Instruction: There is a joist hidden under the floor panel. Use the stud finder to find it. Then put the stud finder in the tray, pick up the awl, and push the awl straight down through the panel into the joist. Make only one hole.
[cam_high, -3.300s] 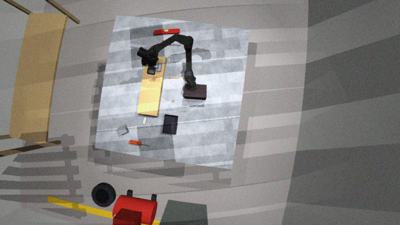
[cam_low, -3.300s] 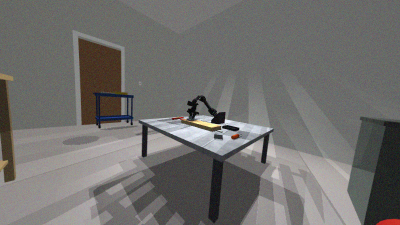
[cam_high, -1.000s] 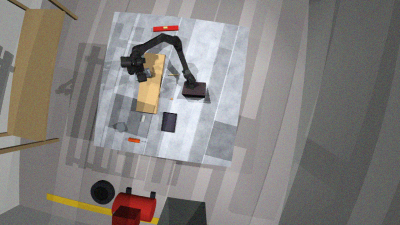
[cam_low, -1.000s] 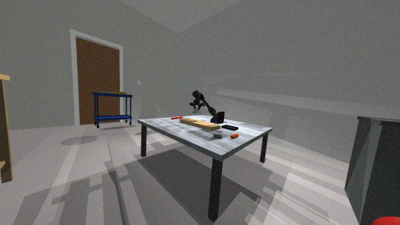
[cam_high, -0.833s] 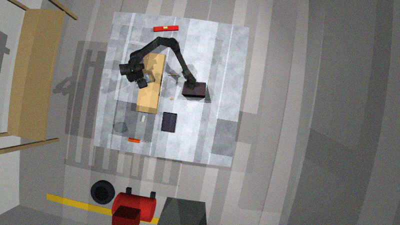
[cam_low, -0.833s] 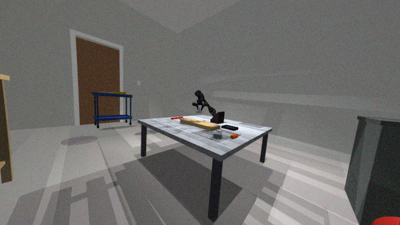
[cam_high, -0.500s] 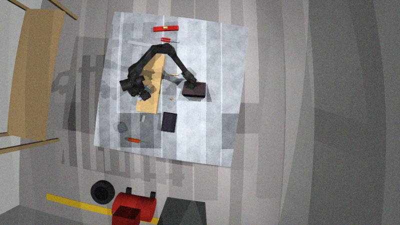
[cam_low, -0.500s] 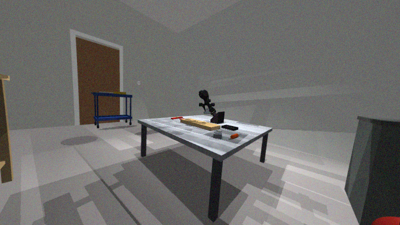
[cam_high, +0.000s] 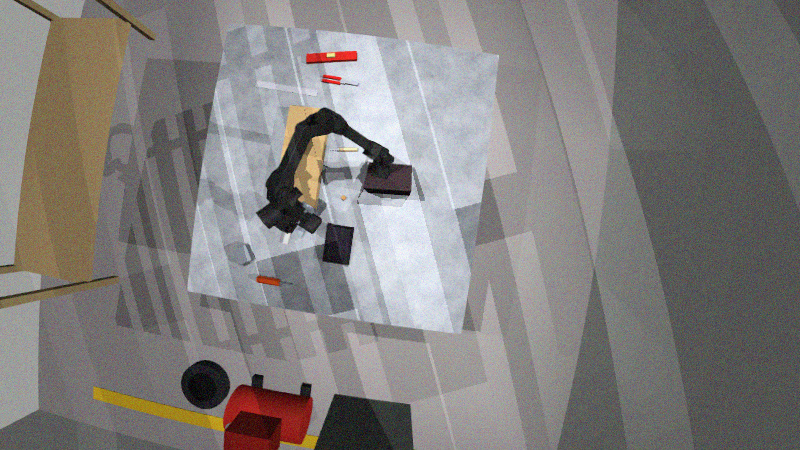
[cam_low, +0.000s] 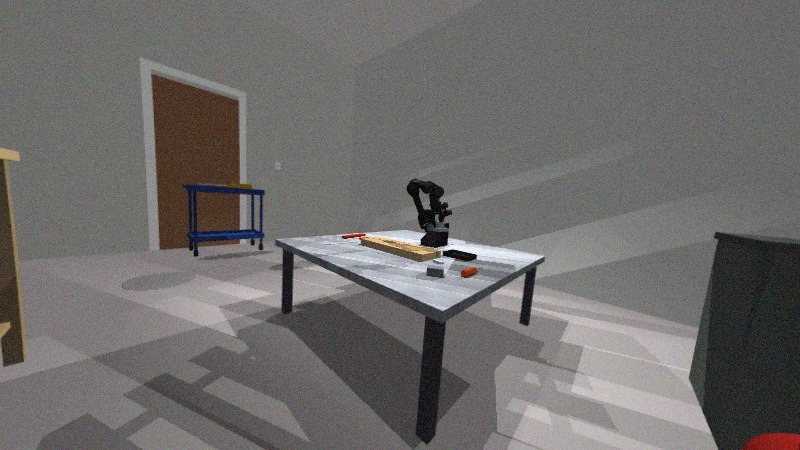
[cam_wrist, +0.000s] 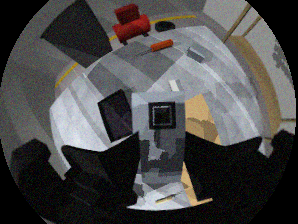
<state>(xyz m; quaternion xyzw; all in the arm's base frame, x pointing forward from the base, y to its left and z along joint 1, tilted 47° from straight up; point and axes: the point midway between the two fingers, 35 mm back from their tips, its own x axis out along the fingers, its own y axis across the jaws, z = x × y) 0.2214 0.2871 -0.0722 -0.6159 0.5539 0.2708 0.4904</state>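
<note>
Now: gripper tip 16 cm above the dark tray, 13 cm past it and 7 cm to the right of it. The rest, counted from my gripper tip: small white piece 17 cm below, 10 cm to the left, 10 cm ahead; orange bit 17 cm below, 13 cm to the right, 11 cm behind; stud finder 2 cm above, 1 cm to the left.
</note>
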